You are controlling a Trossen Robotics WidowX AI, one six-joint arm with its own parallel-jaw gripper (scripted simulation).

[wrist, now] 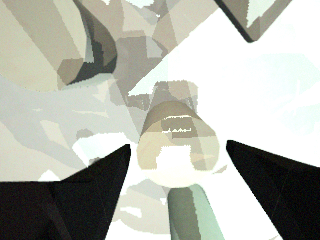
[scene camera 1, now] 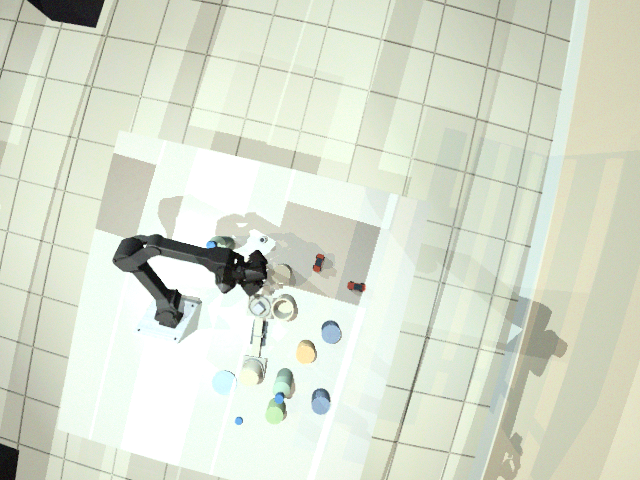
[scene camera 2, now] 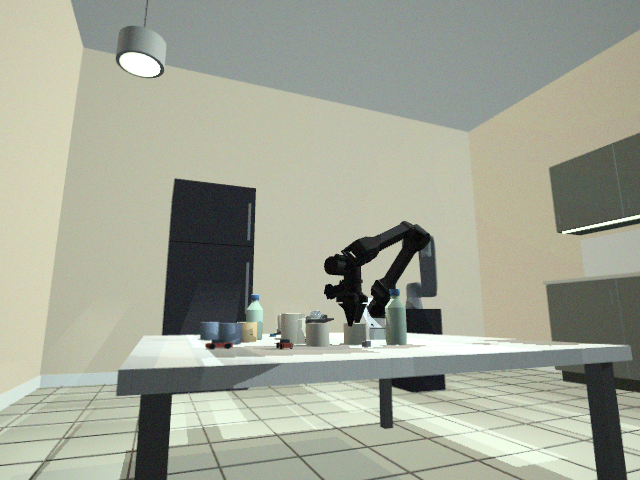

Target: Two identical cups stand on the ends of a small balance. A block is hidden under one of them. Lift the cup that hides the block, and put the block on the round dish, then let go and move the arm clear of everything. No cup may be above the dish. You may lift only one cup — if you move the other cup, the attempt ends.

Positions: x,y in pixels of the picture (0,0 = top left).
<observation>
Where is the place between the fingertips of the gripper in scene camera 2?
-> At 353,325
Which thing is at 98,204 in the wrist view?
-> The gripper.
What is the gripper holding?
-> Nothing.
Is the gripper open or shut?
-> Open.
</observation>
